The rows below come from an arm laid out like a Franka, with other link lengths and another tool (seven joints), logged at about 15 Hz.
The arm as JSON. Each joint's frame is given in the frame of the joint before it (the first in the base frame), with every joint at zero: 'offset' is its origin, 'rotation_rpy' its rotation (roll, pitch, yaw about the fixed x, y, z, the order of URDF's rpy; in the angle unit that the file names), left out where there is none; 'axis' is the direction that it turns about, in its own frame. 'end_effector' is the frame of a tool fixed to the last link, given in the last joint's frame.
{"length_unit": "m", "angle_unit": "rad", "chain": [
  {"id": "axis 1", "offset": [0.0, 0.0, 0.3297], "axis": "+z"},
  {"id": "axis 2", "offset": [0.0, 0.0, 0.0], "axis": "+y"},
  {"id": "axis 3", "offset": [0.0, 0.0, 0.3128], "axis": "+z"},
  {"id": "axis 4", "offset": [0.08, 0.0, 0.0], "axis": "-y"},
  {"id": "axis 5", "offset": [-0.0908, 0.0, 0.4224], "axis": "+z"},
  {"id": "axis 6", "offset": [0.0, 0.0, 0.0], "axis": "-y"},
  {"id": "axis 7", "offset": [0.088, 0.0, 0.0], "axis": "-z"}
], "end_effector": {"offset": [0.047, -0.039, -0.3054], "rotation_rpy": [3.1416, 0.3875, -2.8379]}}
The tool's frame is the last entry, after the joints.
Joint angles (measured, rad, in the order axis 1, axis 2, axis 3, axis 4, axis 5, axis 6, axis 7), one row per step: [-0.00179, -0.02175, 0.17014, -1.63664, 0.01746, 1.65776, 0.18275]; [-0.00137, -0.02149, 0.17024, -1.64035, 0.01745, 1.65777, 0.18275]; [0.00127, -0.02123, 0.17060, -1.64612, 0.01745, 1.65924, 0.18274]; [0.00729, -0.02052, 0.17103, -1.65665, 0.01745, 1.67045, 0.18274]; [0.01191, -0.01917, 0.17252, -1.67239, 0.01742, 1.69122, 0.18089]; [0.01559, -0.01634, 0.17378, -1.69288, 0.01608, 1.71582, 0.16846]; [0.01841, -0.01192, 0.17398, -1.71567, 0.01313, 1.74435, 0.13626]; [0.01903, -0.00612, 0.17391, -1.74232, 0.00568, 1.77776, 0.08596]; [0.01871, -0.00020, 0.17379, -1.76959, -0.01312, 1.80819, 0.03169]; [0.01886, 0.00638, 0.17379, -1.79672, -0.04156, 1.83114, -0.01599]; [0.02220, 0.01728, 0.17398, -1.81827, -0.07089, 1.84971, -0.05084]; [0.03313, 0.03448, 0.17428, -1.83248, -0.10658, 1.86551, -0.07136]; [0.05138, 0.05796, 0.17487, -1.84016, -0.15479, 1.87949, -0.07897]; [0.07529, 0.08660, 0.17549, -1.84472, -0.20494, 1.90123, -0.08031]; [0.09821, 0.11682, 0.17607, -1.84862, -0.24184, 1.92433, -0.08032]
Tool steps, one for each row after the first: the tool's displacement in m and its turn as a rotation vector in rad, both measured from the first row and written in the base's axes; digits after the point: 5 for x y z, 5 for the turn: [-0.00085, 0.00018, -0.00226, -0.00063, 0.00391, 0.00051]; [-0.00191, 0.00192, -0.00548, -0.00138, 0.00840, 0.00348]; [-0.00143, 0.00613, -0.01034, -0.00131, 0.00844, 0.00973]; [0.00069, 0.01046, -0.01724, -0.00061, 0.00479, 0.01735]; [0.00327, 0.01416, -0.02718, -0.00175, 0.00307, 0.03443]; [0.00722, 0.01725, -0.03883, -0.00494, 0.00070, 0.06957]; [0.01230, 0.01857, -0.05270, -0.01310, -0.00218, 0.12118]; [0.01663, 0.01644, -0.06701, -0.03289, -0.00227, 0.17849]; [0.01853, 0.01173, -0.08237, -0.06209, 0.00579, 0.23311]; [0.01974, 0.00868, -0.09789, -0.09052, 0.01778, 0.27990]; [0.02146, 0.00893, -0.11328, -0.12319, 0.03097, 0.32299]; [0.02439, 0.01124, -0.12837, -0.16631, 0.04383, 0.36572]; [0.02981, 0.01832, -0.14373, -0.20925, 0.04917, 0.41113]; [0.03422, 0.02863, -0.16059, -0.23847, 0.05424, 0.45230]
